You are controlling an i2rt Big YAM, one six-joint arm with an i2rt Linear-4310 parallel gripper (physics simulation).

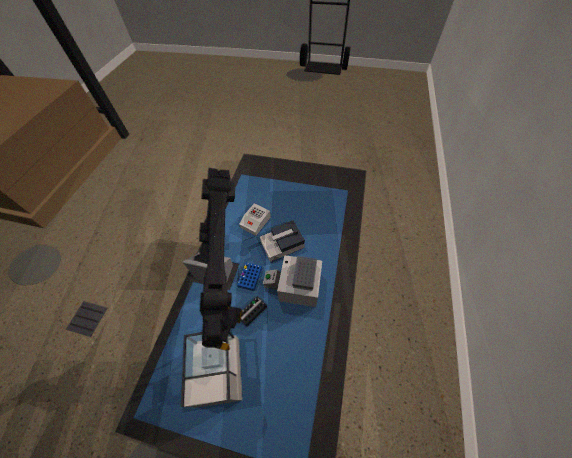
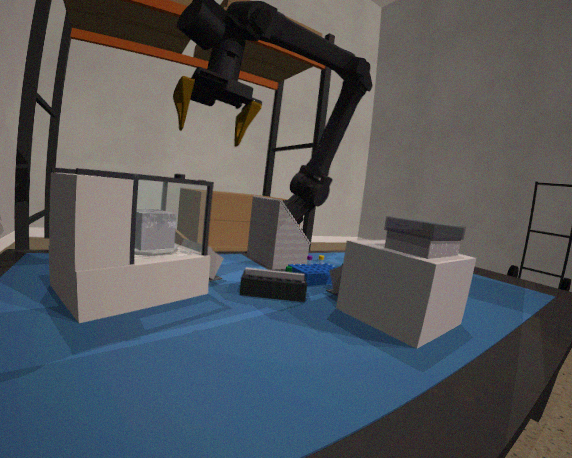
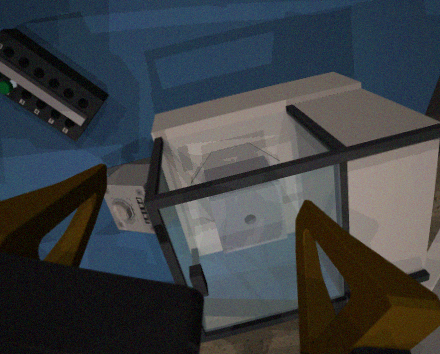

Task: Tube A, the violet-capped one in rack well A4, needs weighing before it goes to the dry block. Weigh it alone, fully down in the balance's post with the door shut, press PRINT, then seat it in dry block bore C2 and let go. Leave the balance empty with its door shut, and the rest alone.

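Frame: origin at the arm's base, x back, y up, z left, level; centimetres.
Seen in the pictures: gripper, fingertip midpoint: (image 1: 233,335) (image 2: 209,137) (image 3: 205,192); arm's base at its link origin: (image 2: 282,220).
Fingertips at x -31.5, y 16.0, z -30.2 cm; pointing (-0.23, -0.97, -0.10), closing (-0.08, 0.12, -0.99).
Offsets run from my fingertips to a thing's top centre. "spot": to the spot under its first point.
My gripper (image 1: 232,331) (image 2: 209,137) (image 3: 205,192) is open and empty, high above the left end of the balance @[dz -7.9, dx +9.2, dy -6.1 cm] (image 1: 207,391) (image 2: 140,280) (image 3: 390,200). The balance's glass door @[dz -8.2, dx +9.0, dy -7.5 cm] (image 3: 270,280), with a black handle, looks shut. Its chamber holds a grey block whose small round hole (image 3: 250,218) looks empty. The PRINT box @[spot: dz +4.3, dx +14.2, dy -21.6 cm] (image 3: 127,200) stands beside the balance. The violet-capped tube @[dz +31.1, dx +14.8, dy -22.9 cm] (image 1: 243,273) (image 2: 309,258) stands in the blue rack @[dz +32.3, dx +12.1, dy -25.4 cm] (image 1: 249,282) (image 2: 312,274), near a yellow-capped tube @[dz +34.9, dx +15.2, dy -22.9 cm] (image 1: 245,267) (image 2: 321,257). The white box with a grey top @[dz +35.2, dx -9.0, dy -9.4 cm] (image 1: 305,273) (image 2: 425,230) looks like the dry block; its bores are unreadable.
A black two-row holder @[dz +16.4, dx +3.9, dy -23.6 cm] (image 1: 252,311) (image 2: 273,287) (image 3: 50,80) with a green-capped tube lies between balance and rack. A small green-button box @[spot: dz +32.9, dx +1.2, dy -21.3 cm] (image 1: 270,277), a white keypad device @[dz +64.8, dx +23.1, dy -21.4 cm] (image 1: 255,218) and a grey-and-white device @[dz +55.9, dx +3.5, dy -18.2 cm] (image 1: 282,240) stand farther off. A grey wedge (image 2: 272,232) stands near the arm's base.
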